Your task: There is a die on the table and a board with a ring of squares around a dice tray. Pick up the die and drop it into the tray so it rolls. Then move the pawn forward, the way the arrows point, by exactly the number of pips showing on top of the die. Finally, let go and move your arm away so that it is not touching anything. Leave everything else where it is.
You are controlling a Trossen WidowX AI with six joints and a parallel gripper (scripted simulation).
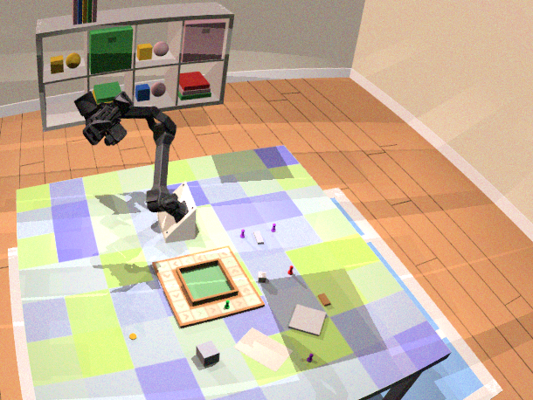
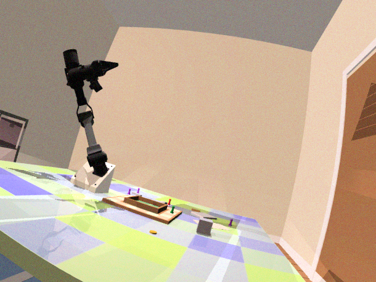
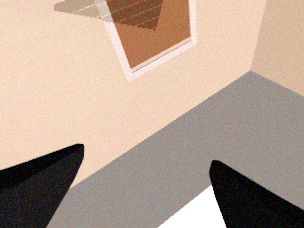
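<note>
Right now my gripper tip is 540 mm above the white die, 420 mm to the right of it and 210 mm short of it. Also, from my gripper tip: red pawn (530 mm to the left, 530 mm below, 210 mm ahead); green pawn (520 mm below, 310 mm ahead, 270 mm to the left); green tray floor (540 mm below, 230 mm to the left, 200 mm ahead).
</note>
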